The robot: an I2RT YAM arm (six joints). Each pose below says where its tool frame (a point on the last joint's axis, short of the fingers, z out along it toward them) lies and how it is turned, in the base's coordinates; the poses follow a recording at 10 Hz.
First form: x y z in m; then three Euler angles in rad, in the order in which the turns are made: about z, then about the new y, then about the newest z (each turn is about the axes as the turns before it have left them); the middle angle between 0 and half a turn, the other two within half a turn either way.
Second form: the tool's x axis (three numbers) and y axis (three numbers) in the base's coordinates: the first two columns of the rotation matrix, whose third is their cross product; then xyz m. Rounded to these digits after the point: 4 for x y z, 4 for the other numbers.
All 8 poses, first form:
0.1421 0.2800 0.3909 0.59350 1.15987 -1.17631
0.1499 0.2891 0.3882 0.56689 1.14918 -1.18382
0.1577 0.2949 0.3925 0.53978 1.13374 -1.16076
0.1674 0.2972 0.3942 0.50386 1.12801 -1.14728
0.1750 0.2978 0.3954 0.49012 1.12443 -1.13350
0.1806 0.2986 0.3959 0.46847 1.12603 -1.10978
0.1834 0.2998 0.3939 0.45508 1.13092 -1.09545
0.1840 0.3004 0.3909 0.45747 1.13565 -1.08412
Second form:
0.6436 -0.6795 -0.3523 0.0908 0.5249 -0.8463 0.1421 0.2800 0.3909
0.6276 -0.6983 -0.3443 0.1170 0.5219 -0.8450 0.1499 0.2891 0.3882
0.6161 -0.7000 -0.3612 0.1281 0.5415 -0.8309 0.1577 0.2949 0.3925
0.5944 -0.7133 -0.3713 0.1436 0.5485 -0.8237 0.1674 0.2972 0.3942
0.5877 -0.7132 -0.3820 0.1457 0.5577 -0.8171 0.1750 0.2978 0.3954
0.5752 -0.7127 -0.4016 0.1430 0.5709 -0.8085 0.1806 0.2986 0.3959
0.5658 -0.7130 -0.4141 0.1389 0.5775 -0.8045 0.1834 0.2998 0.3939
0.5673 -0.7059 -0.4241 0.1277 0.5842 -0.8015 0.1840 0.3004 0.3909

